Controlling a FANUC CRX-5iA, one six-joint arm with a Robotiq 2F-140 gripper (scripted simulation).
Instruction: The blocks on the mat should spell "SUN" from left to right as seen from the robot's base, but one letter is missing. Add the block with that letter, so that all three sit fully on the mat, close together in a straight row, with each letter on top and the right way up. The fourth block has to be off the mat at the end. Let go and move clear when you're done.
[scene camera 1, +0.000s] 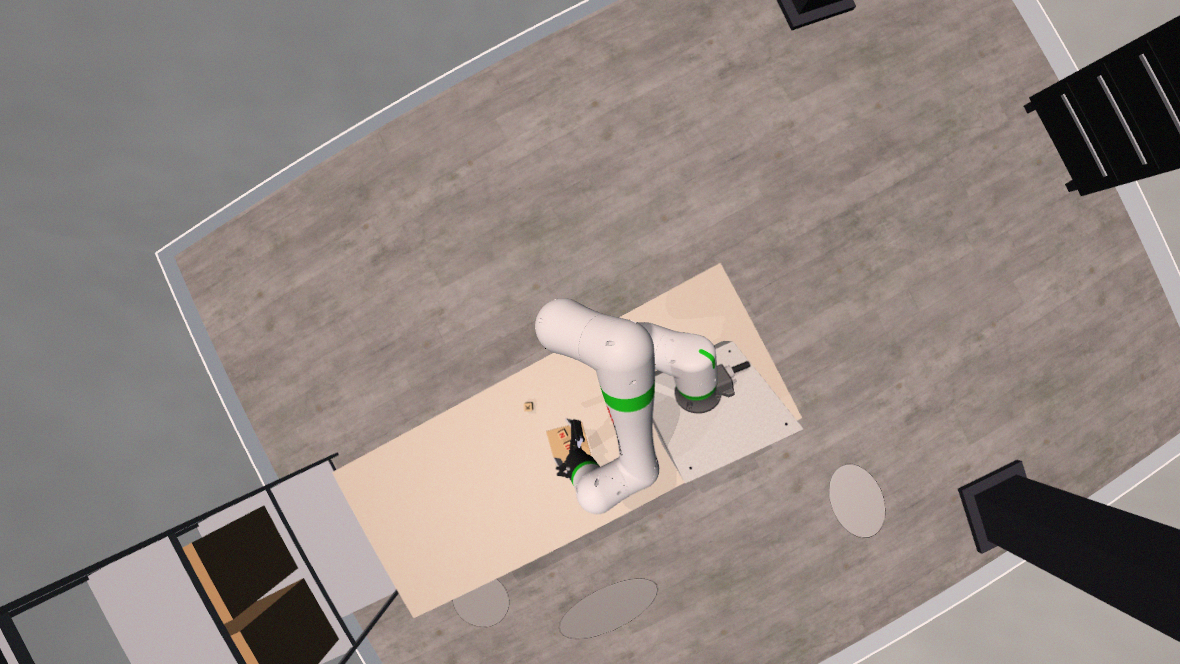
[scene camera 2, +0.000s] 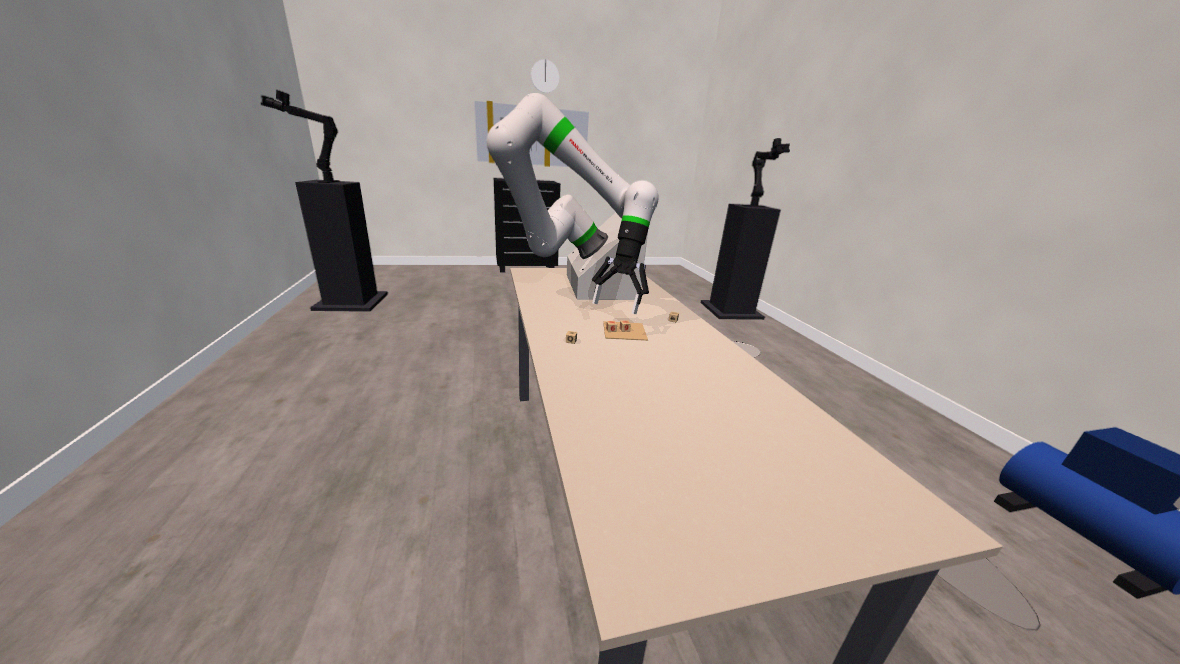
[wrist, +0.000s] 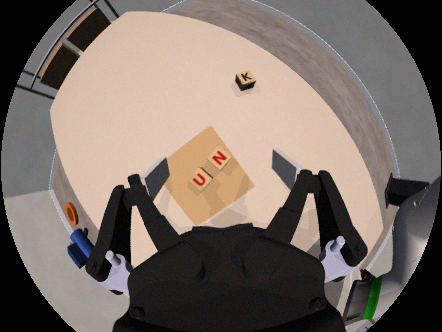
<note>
I see my gripper (scene camera 2: 613, 308).
My gripper shows as well in the wrist view (wrist: 220, 162).
</note>
